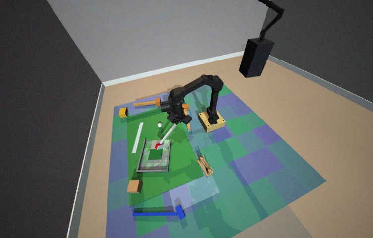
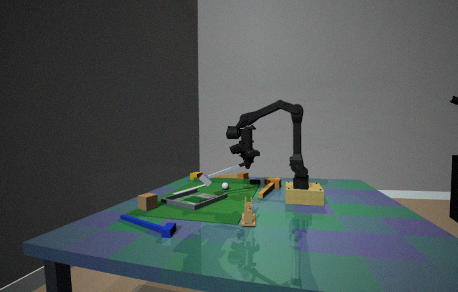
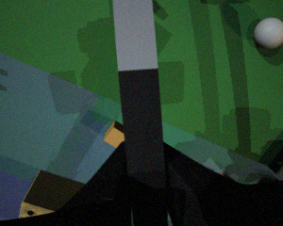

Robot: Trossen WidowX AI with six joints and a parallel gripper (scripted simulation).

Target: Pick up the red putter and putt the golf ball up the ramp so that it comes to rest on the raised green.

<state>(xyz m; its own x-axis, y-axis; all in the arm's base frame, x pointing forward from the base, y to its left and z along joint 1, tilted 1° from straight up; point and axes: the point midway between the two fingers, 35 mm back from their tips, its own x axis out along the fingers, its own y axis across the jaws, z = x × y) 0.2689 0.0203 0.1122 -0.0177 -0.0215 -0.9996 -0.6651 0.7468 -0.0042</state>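
Right now my gripper tip is 8 cm short of the red putter, 8 cm to the right of it and 1 cm above it. From my gripper tip the other things lie so: white bar 37 cm ahead, 4 cm to the right, 15 cm below; then wooden figure 12 cm behind, 30 cm to the left, 12 cm below; then white golf ball 18 cm ahead, 11 cm to the right, 13 cm below.
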